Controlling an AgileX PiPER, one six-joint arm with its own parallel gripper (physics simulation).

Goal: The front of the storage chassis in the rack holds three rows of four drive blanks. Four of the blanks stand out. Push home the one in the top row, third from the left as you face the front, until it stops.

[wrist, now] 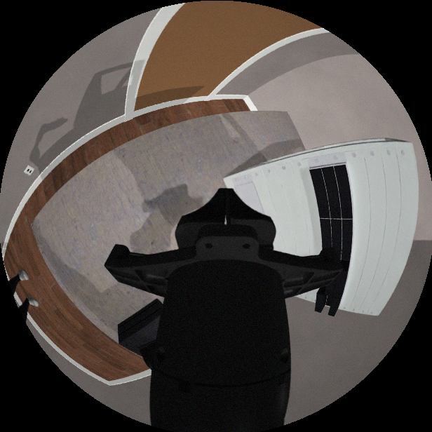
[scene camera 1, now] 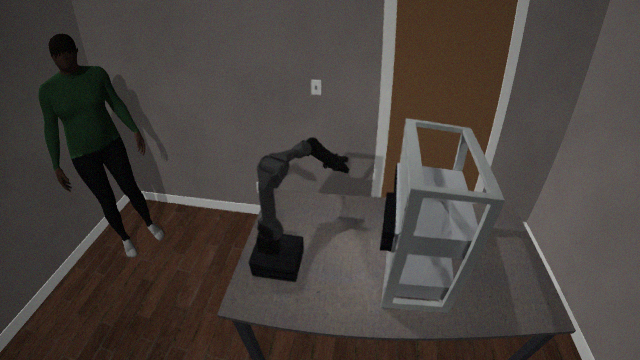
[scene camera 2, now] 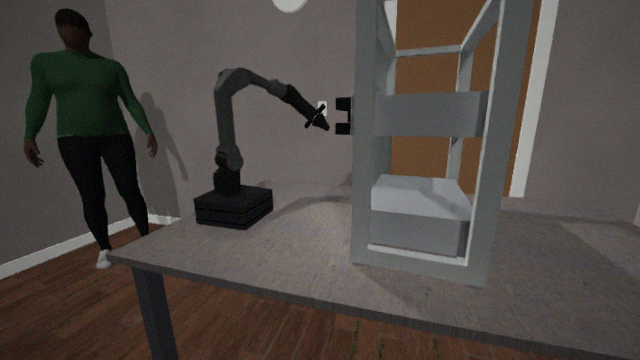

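The wrist view gives you my gripper (wrist: pixel 225 197) and a grey rack (wrist: pixel 317 198). In scene camera 1 there's the grey rack (scene camera 1: pixel 429 219), and scene camera 2 shows the grey rack (scene camera 2: pixel 428 214) too.
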